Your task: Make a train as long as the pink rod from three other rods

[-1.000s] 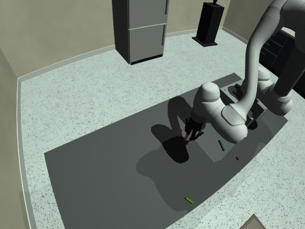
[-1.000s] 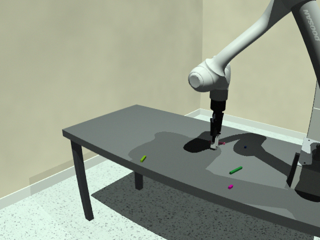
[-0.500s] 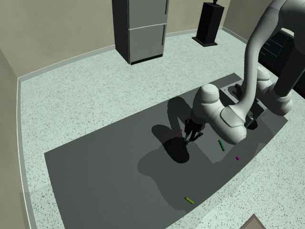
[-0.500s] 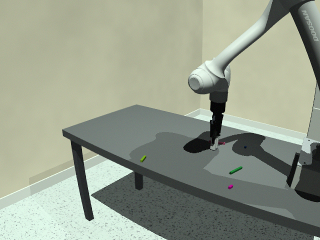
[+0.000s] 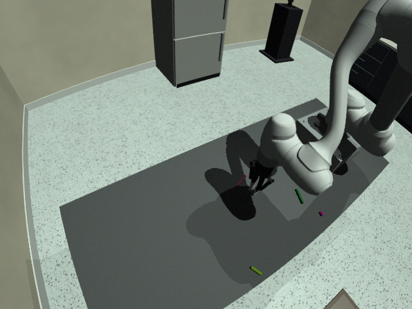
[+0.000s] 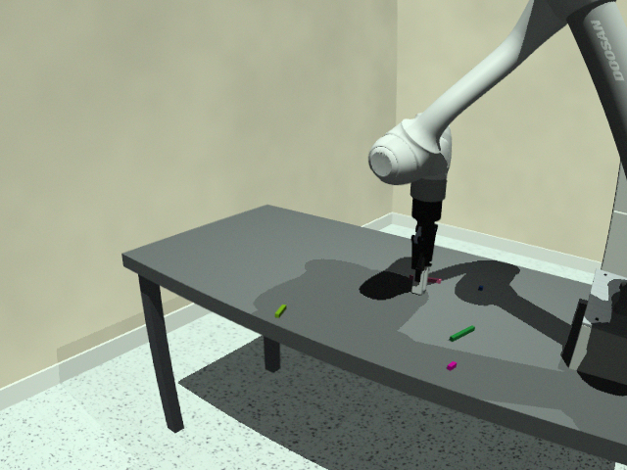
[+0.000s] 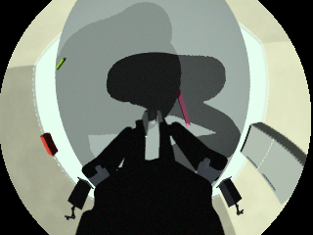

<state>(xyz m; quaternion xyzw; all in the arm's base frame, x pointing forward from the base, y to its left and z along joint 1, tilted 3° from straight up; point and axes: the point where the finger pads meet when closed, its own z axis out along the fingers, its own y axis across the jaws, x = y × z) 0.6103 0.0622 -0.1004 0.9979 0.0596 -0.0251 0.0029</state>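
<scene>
Now: the grey rod 3 cm below my hand. The rest, counted from my hand: blue rod (13 cm behind, 12 cm to the right, 3 cm below); pink rod (7 cm to the right, 3 cm below, 2 cm ahead); green rod (20 cm behind, 13 cm to the left, 3 cm below).
</scene>
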